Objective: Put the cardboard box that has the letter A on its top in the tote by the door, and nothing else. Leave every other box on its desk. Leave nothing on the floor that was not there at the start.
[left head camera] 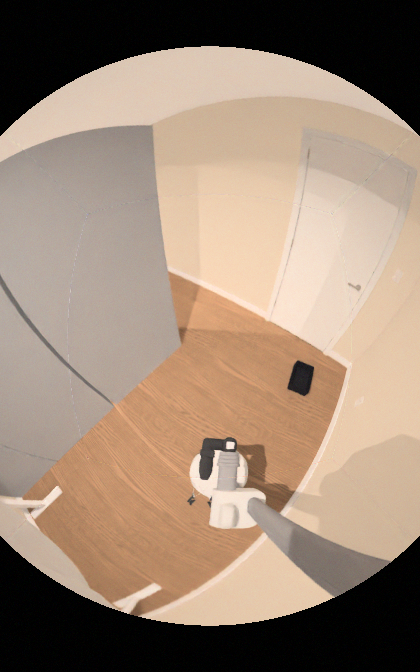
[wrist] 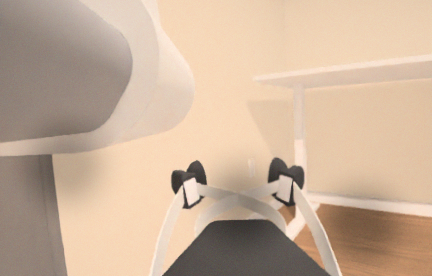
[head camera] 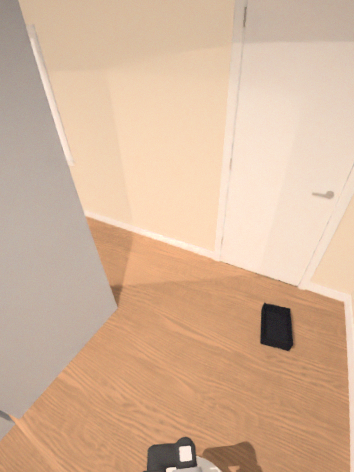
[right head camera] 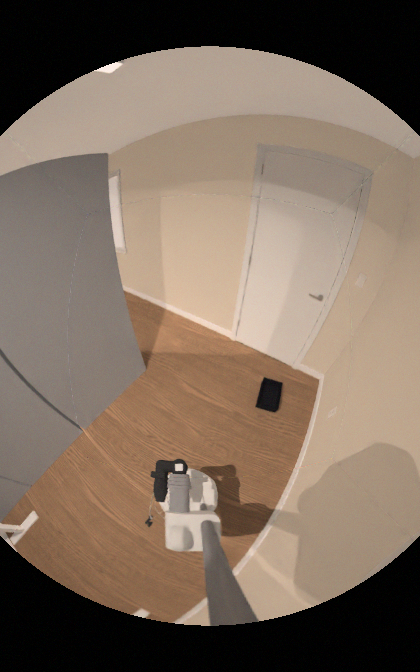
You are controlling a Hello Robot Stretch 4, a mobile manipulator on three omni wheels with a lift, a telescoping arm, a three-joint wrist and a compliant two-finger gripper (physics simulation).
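Places are measured from the robot's base along level axes (x up, y back, z right), in millimetres.
Pixels of known places: gripper, between the fingertips: (wrist: 236,174).
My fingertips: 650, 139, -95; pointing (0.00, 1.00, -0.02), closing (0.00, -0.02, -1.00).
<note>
Behind a point stands the place of what it marks, as x, y, z.
The black tote (head camera: 277,327) {-25, -870, 796} (left head camera: 301,378) (right head camera: 269,395) stands on the floor in front of the white door, near the right wall; its inside looks dark, and no box can be made out in it. My gripper (wrist: 236,174) {650, 139, -95} is open in the wrist view, with its two dark fingertips well apart and wall behind the gap. Part of the gripper also shows beside my base in the left head view and in the right head view. The cardboard box with the letter A does not show in these views.
A tall grey partition (head camera: 45,250) {853, -956, -636} (left head camera: 115,260) (right head camera: 70,280) stands at the left. The white door (head camera: 285,150) {1140, -1454, 824} (left head camera: 340,235) (right head camera: 295,250) is shut. A white desk (wrist: 350,71) {898, 1143, -694} stands at the right in the wrist view. The right wall runs close beside my base.
</note>
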